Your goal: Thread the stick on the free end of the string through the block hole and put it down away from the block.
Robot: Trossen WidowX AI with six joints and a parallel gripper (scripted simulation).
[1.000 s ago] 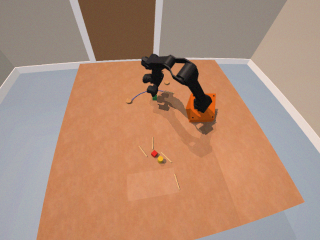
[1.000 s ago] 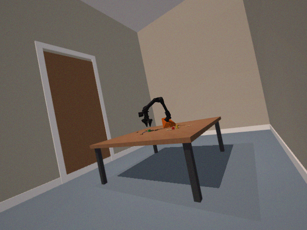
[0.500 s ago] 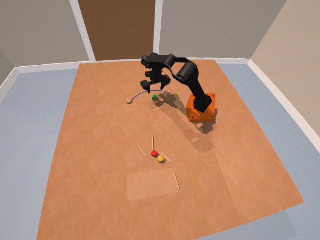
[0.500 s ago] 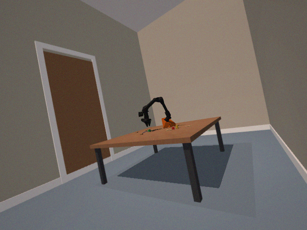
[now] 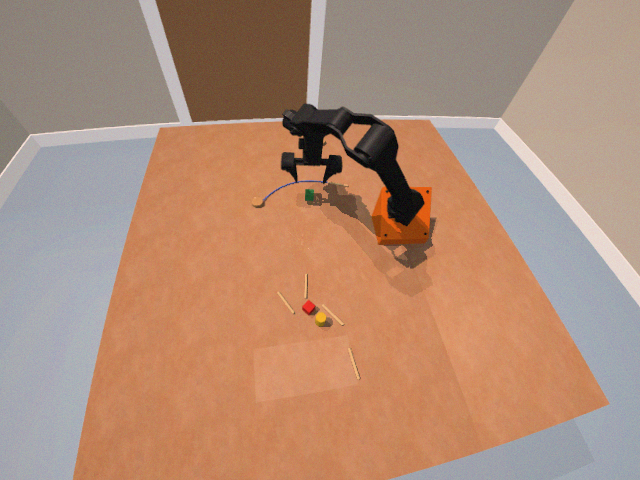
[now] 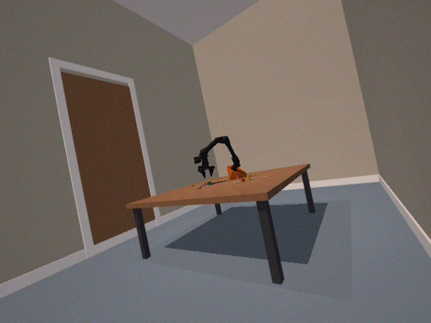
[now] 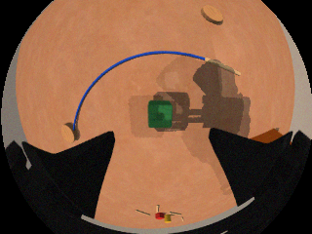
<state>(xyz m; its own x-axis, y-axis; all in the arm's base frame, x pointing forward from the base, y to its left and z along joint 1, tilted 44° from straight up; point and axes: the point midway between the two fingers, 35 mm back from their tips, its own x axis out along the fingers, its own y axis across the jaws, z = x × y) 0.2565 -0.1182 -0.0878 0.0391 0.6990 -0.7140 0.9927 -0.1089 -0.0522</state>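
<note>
The green block lies 60 mm below my gripper tip. Also, from my gripper tip: round wooden button 180 mm ahead, 20 mm to the left, 70 mm below; thin wooden stick 100 mm behind, 60 mm to the right, 70 mm below; red cube 40 mm ahead, 410 mm to the left, 60 mm below.
</note>
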